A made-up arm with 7 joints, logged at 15 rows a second.
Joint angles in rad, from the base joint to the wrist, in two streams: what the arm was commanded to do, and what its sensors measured. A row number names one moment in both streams.
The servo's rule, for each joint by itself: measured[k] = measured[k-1] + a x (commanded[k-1-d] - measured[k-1]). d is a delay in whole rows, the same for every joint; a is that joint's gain. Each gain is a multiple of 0.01, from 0.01 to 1. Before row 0 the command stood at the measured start. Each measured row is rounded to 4 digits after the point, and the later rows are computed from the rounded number. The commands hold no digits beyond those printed.
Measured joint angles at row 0: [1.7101, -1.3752, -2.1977, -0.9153, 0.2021, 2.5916, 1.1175]
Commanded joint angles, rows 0 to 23: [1.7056, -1.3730, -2.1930, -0.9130, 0.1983, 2.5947, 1.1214]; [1.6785, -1.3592, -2.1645, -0.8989, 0.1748, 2.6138, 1.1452]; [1.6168, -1.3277, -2.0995, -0.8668, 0.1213, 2.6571, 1.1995]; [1.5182, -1.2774, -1.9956, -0.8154, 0.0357, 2.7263, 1.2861]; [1.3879, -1.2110, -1.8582, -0.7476, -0.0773, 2.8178, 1.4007]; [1.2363, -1.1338, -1.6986, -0.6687, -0.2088, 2.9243, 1.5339]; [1.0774, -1.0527, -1.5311, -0.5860, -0.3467, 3.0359, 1.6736]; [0.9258, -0.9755, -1.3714, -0.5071, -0.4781, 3.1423, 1.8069]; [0.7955, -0.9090, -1.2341, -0.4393, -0.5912, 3.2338, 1.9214]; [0.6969, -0.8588, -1.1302, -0.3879, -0.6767, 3.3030, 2.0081]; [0.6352, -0.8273, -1.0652, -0.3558, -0.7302, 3.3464, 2.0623]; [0.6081, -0.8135, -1.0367, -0.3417, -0.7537, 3.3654, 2.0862]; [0.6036, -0.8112, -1.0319, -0.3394, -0.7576, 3.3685, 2.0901]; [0.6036, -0.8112, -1.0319, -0.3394, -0.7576, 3.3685, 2.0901]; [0.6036, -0.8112, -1.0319, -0.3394, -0.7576, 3.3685, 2.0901]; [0.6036, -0.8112, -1.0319, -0.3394, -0.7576, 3.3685, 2.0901]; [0.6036, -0.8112, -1.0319, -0.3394, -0.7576, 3.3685, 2.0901]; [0.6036, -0.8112, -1.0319, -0.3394, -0.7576, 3.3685, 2.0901]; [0.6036, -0.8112, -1.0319, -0.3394, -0.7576, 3.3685, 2.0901]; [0.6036, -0.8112, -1.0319, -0.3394, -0.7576, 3.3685, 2.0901]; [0.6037, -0.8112, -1.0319, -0.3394, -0.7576, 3.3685, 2.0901]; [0.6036, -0.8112, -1.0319, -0.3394, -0.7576, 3.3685, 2.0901]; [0.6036, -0.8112, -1.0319, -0.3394, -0.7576, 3.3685, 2.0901]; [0.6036, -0.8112, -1.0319, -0.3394, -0.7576, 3.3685, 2.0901]
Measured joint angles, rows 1 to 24: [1.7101, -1.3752, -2.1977, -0.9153, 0.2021, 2.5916, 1.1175]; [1.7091, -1.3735, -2.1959, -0.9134, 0.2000, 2.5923, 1.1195]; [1.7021, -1.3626, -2.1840, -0.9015, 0.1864, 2.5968, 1.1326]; [1.6825, -1.3361, -2.1519, -0.8730, 0.1512, 2.6095, 1.1667]; [1.6447, -1.2915, -2.0925, -0.8258, 0.0888, 2.6340, 1.2276]; [1.5856, -1.2303, -2.0035, -0.7617, -0.0009, 2.6726, 1.3159]; [1.5053, -1.1570, -1.8876, -0.6854, -0.1132, 2.7255, 1.4271]; [1.4069, -1.0777, -1.7521, -0.6039, -0.2393, 2.7907, 1.5528]; [1.2962, -1.0000, -1.6074, -0.5245, -0.3683, 2.8645, 1.6824]; [1.1810, -0.9308, -1.4655, -0.4546, -0.4887, 2.9421, 1.8043]; [1.0697, -0.8761, -1.3381, -0.3999, -0.5902, 3.0179, 1.9082]; [0.9698, -0.8390, -1.2344, -0.3637, -0.6658, 3.0869, 1.9868]; [0.8866, -0.8196, -1.1593, -0.3457, -0.7133, 3.1454, 2.0375]; [0.8215, -0.8132, -1.1109, -0.3405, -0.7372, 3.1923, 2.0643]; [0.7714, -0.8117, -1.0809, -0.3396, -0.7482, 3.2293, 2.0775]; [0.7328, -0.8113, -1.0623, -0.3394, -0.7533, 3.2585, 2.0839]; [0.7031, -0.8112, -1.0507, -0.3394, -0.7556, 3.2816, 2.0871]; [0.6802, -0.8112, -1.0436, -0.3394, -0.7567, 3.2998, 2.0886]; [0.6626, -0.8112, -1.0392, -0.3394, -0.7572, 3.3142, 2.0894]; [0.6490, -0.8112, -1.0364, -0.3394, -0.7574, 3.3256, 2.0898]; [0.6386, -0.8112, -1.0347, -0.3394, -0.7575, 3.3346, 2.0900]; [0.6306, -0.8112, -1.0336, -0.3394, -0.7576, 3.3417, 2.0901]; [0.6244, -0.8112, -1.0330, -0.3394, -0.7576, 3.3473, 2.0901]; [0.6196, -0.8112, -1.0326, -0.3394, -0.7576, 3.3518, 2.0901]
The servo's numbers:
d 1
a 0.23 0.76 0.38 0.82 0.54 0.21 0.51

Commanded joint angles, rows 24 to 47: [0.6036, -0.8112, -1.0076, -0.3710, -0.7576, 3.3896, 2.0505]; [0.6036, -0.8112, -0.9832, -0.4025, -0.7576, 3.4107, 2.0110]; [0.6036, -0.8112, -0.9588, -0.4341, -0.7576, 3.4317, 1.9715]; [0.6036, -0.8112, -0.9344, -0.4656, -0.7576, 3.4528, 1.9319]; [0.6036, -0.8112, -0.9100, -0.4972, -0.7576, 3.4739, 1.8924]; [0.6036, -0.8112, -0.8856, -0.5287, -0.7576, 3.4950, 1.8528]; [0.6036, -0.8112, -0.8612, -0.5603, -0.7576, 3.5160, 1.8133]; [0.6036, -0.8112, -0.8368, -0.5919, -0.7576, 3.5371, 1.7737]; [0.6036, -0.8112, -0.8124, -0.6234, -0.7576, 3.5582, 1.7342]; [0.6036, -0.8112, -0.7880, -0.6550, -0.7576, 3.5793, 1.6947]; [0.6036, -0.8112, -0.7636, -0.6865, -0.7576, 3.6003, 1.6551]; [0.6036, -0.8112, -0.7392, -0.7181, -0.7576, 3.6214, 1.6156]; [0.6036, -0.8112, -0.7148, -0.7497, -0.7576, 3.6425, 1.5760]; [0.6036, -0.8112, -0.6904, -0.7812, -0.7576, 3.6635, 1.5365]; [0.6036, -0.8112, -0.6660, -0.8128, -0.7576, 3.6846, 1.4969]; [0.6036, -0.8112, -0.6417, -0.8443, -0.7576, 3.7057, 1.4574]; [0.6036, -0.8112, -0.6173, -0.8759, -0.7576, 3.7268, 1.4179]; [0.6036, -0.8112, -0.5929, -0.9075, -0.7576, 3.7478, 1.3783]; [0.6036, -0.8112, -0.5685, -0.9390, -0.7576, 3.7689, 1.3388]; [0.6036, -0.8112, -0.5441, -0.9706, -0.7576, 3.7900, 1.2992]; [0.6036, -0.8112, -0.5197, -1.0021, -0.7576, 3.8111, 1.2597]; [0.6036, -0.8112, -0.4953, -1.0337, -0.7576, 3.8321, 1.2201]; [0.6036, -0.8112, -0.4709, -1.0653, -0.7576, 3.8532, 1.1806]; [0.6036, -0.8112, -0.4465, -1.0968, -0.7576, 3.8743, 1.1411]
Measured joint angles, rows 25 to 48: [0.6159, -0.8112, -1.0323, -0.3394, -0.7576, 3.3553, 2.0901]; [0.6131, -0.8112, -1.0229, -0.3653, -0.7576, 3.3625, 2.0699]; [0.6109, -0.8112, -1.0078, -0.3958, -0.7576, 3.3726, 2.0399]; [0.6092, -0.8112, -0.9892, -0.4272, -0.7576, 3.3850, 2.0050]; [0.6079, -0.8112, -0.9684, -0.4587, -0.7576, 3.3992, 1.9677]; [0.6069, -0.8112, -0.9462, -0.4903, -0.7576, 3.4149, 1.9293]; [0.6061, -0.8112, -0.9232, -0.5218, -0.7576, 3.4317, 1.8903]; [0.6055, -0.8112, -0.8996, -0.5534, -0.7576, 3.4494, 1.8510]; [0.6051, -0.8112, -0.8757, -0.5850, -0.7576, 3.4678, 1.8116]; [0.6048, -0.8112, -0.8516, -0.6165, -0.7576, 3.4868, 1.7721]; [0.6045, -0.8112, -0.8274, -0.6481, -0.7576, 3.5062, 1.7326]; [0.6043, -0.8112, -0.8032, -0.6796, -0.7576, 3.5260, 1.6931]; [0.6041, -0.8112, -0.7789, -0.7112, -0.7576, 3.5460, 1.6536]; [0.6040, -0.8112, -0.7545, -0.7428, -0.7576, 3.5663, 1.6140]; [0.6039, -0.8112, -0.7301, -0.7743, -0.7576, 3.5867, 1.5745]; [0.6038, -0.8112, -0.7057, -0.8059, -0.7576, 3.6073, 1.5349]; [0.6038, -0.8112, -0.6814, -0.8374, -0.7576, 3.6280, 1.4954]; [0.6038, -0.8112, -0.6570, -0.8690, -0.7576, 3.6487, 1.4559]; [0.6038, -0.8112, -0.6326, -0.9006, -0.7576, 3.6695, 1.4163]; [0.6038, -0.8112, -0.6082, -0.9321, -0.7576, 3.6904, 1.3768]; [0.6038, -0.8112, -0.5838, -0.9637, -0.7576, 3.7113, 1.3372]; [0.6038, -0.8112, -0.5594, -0.9952, -0.7576, 3.7323, 1.2977]; [0.6038, -0.8112, -0.5350, -1.0268, -0.7576, 3.7533, 1.2581]; [0.6038, -0.8112, -0.5106, -1.0584, -0.7576, 3.7743, 1.2186]
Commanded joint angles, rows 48 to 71: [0.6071, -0.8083, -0.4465, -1.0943, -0.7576, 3.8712, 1.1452]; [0.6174, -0.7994, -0.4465, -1.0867, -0.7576, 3.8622, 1.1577]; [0.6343, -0.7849, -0.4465, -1.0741, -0.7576, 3.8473, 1.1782]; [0.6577, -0.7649, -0.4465, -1.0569, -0.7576, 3.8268, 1.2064]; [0.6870, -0.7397, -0.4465, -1.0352, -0.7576, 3.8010, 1.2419]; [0.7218, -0.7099, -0.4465, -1.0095, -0.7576, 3.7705, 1.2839]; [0.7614, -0.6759, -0.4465, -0.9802, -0.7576, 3.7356, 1.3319]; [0.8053, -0.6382, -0.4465, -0.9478, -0.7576, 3.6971, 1.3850]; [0.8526, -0.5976, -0.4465, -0.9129, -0.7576, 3.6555, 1.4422]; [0.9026, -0.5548, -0.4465, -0.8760, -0.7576, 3.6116, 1.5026]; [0.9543, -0.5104, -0.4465, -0.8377, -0.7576, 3.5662, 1.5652]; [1.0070, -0.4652, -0.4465, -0.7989, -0.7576, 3.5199, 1.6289]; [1.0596, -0.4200, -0.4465, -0.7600, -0.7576, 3.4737, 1.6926]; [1.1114, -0.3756, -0.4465, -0.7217, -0.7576, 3.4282, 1.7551]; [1.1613, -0.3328, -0.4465, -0.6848, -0.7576, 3.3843, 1.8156]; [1.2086, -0.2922, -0.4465, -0.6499, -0.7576, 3.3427, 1.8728]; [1.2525, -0.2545, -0.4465, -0.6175, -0.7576, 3.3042, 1.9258]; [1.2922, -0.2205, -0.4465, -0.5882, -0.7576, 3.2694, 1.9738]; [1.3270, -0.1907, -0.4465, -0.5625, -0.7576, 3.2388, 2.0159]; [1.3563, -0.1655, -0.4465, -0.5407, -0.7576, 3.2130, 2.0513]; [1.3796, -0.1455, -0.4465, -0.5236, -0.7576, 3.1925, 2.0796]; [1.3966, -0.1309, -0.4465, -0.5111, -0.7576, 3.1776, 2.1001]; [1.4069, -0.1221, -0.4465, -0.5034, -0.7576, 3.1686, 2.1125]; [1.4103, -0.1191, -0.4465, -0.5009, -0.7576, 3.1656, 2.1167]
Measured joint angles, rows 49 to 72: [0.6038, -0.8112, -0.4862, -1.0899, -0.7576, 3.7953, 1.1791]; [0.6046, -0.8090, -0.4711, -1.0935, -0.7576, 3.8112, 1.1618]; [0.6075, -0.8017, -0.4618, -1.0879, -0.7576, 3.8219, 1.1597]; [0.6137, -0.7889, -0.4560, -1.0766, -0.7576, 3.8272, 1.1691]; [0.6238, -0.7707, -0.4524, -1.0604, -0.7576, 3.8271, 1.1881]; [0.6383, -0.7471, -0.4502, -1.0397, -0.7576, 3.8216, 1.2155]; [0.6575, -0.7188, -0.4488, -1.0149, -0.7576, 3.8109, 1.2504]; [0.6814, -0.6862, -0.4479, -0.9864, -0.7576, 3.7951, 1.2920]; [0.7099, -0.6497, -0.4474, -0.9547, -0.7576, 3.7745, 1.3394]; [0.7427, -0.6101, -0.4471, -0.9204, -0.7576, 3.7495, 1.3918]; [0.7795, -0.5681, -0.4469, -0.8840, -0.7576, 3.7205, 1.4483]; [0.8197, -0.5242, -0.4467, -0.8460, -0.7576, 3.6881, 1.5079]; [0.8628, -0.4794, -0.4466, -0.8074, -0.7576, 3.6528, 1.5696]; [0.9081, -0.4343, -0.4466, -0.7685, -0.7576, 3.6152, 1.6323]; [0.9549, -0.3897, -0.4466, -0.7301, -0.7576, 3.5759, 1.6949]; [1.0024, -0.3465, -0.4466, -0.6930, -0.7576, 3.5357, 1.7565]; [1.0498, -0.3052, -0.4466, -0.6577, -0.7576, 3.4952, 1.8158]; [1.0964, -0.2667, -0.4466, -0.6247, -0.7576, 3.4551, 1.8719]; [1.1414, -0.2316, -0.4466, -0.5948, -0.7576, 3.4161, 1.9239]; [1.1841, -0.2005, -0.4466, -0.5683, -0.7576, 3.3789, 1.9708]; [1.2237, -0.1739, -0.4466, -0.5457, -0.7576, 3.3441, 2.0119]; [1.2596, -0.1523, -0.4466, -0.5276, -0.7576, 3.3123, 2.0464]; [1.2911, -0.1360, -0.4466, -0.5141, -0.7576, 3.2840, 2.0738]; [1.3177, -0.1254, -0.4466, -0.5053, -0.7576, 3.2598, 2.0935]
